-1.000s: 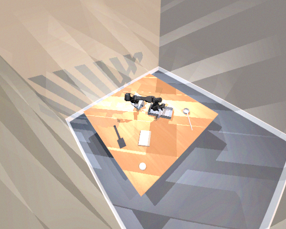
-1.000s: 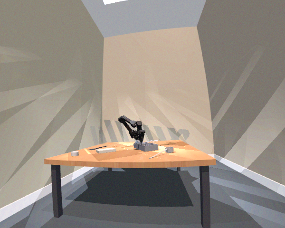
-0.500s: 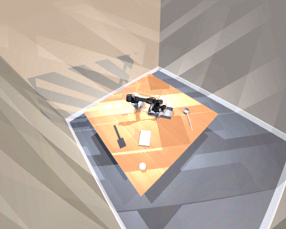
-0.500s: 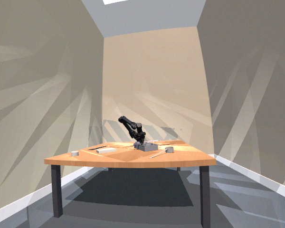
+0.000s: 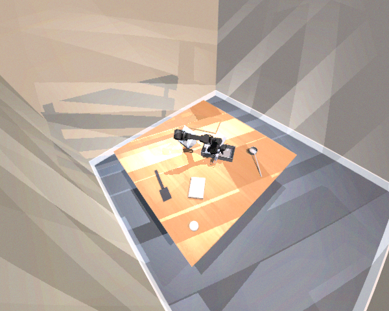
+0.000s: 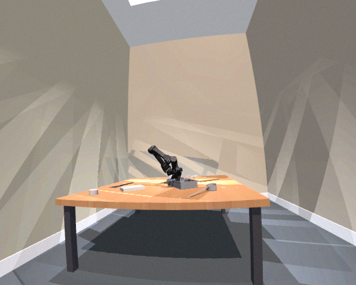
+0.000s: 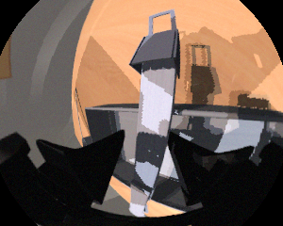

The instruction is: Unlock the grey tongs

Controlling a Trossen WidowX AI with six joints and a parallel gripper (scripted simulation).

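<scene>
Now: gripper tip 50 mm past the grey roasting tin, 20 mm to the right of it and 10 mm above it. From my gripper tip the other things lie so: white block 380 mm to the right, 90 mm ahead, 20 mm below; wooden board 460 mm behind, 210 mm to the left, 30 mm below; black spatula 590 mm to the right, 130 mm behind, 30 mm below.
</scene>
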